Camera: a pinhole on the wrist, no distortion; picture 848 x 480 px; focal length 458.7 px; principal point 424.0 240.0 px. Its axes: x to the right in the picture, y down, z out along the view. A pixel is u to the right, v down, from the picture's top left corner.
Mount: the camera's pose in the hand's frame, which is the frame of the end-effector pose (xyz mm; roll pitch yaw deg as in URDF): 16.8 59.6 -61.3 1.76 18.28 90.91
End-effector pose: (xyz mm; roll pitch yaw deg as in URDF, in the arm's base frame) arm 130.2 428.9 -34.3 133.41 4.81 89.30
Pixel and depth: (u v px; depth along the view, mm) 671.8 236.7 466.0
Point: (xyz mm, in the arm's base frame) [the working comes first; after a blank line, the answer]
In the camera's frame: 251.7 -3.4 466.0

655.7 460.4 78.7
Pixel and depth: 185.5 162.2 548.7
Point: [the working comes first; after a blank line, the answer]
In the camera's frame: -285.3 -93.1 548.7

501.7 518.3 -446.9
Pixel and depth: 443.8 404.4 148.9
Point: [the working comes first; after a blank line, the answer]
In the camera's frame: 6.4 53.4 148.9

264.7 396.8 -4.9
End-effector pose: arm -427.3 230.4 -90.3 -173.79 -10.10 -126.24
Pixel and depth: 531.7 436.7 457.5
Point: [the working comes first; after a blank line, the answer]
In the camera's frame: 107.4 196.2 457.5

-581.5 468.2 -489.9
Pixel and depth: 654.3 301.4 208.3
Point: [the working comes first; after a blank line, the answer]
In the camera's frame: 104.6 27.9 208.3

-606.9 343.1 -217.6
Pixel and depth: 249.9 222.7 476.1
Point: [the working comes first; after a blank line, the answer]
In the camera's frame: -180.7 -18.0 476.1

-493.9 121.1 -522.8
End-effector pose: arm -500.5 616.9 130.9 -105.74 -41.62 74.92
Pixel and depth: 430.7 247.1 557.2
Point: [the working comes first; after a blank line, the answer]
In the camera's frame: 8.1 8.6 557.2

-803.0 962.9 -122.9
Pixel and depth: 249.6 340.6 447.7
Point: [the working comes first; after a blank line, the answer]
In the camera's frame: -170.2 98.2 447.7

-867.9 767.3 -26.2
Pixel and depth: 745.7 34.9 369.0
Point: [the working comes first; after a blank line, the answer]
In the camera's frame: 258.8 -165.0 369.0

-462.4 1069.0 -89.6
